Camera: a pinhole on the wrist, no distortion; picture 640 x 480 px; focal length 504.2 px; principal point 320.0 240.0 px. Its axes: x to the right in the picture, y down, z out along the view. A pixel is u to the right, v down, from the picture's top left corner.
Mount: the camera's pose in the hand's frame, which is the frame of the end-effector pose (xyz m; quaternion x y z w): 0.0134 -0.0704 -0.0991 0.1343 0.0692 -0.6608 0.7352
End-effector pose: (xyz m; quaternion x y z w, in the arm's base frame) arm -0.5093 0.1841 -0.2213 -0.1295 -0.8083 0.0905 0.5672
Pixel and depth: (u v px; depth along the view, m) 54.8 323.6 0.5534
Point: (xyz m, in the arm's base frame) -1.0015 0.2459 -0.3892
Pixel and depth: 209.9 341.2 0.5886
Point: -1.0242 0.1046 -0.3005
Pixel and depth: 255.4 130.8 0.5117
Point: -0.8531 -0.0177 -0.4349
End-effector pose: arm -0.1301 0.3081 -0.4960 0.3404 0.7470 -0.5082 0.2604
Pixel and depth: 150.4 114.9 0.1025
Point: -0.1686 0.2796 -0.4402
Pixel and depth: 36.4 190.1 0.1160
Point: -0.1528 0.2670 -0.4705
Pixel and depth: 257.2 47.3 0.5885
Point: -0.0919 -0.2340 -0.3516
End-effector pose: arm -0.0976 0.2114 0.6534 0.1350 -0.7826 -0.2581 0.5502
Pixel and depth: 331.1 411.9 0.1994
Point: -0.2209 0.0988 0.6107
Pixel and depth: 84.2 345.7 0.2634
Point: -0.2906 0.2239 0.6164
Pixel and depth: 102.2 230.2 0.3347
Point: -0.3291 0.2705 0.5410
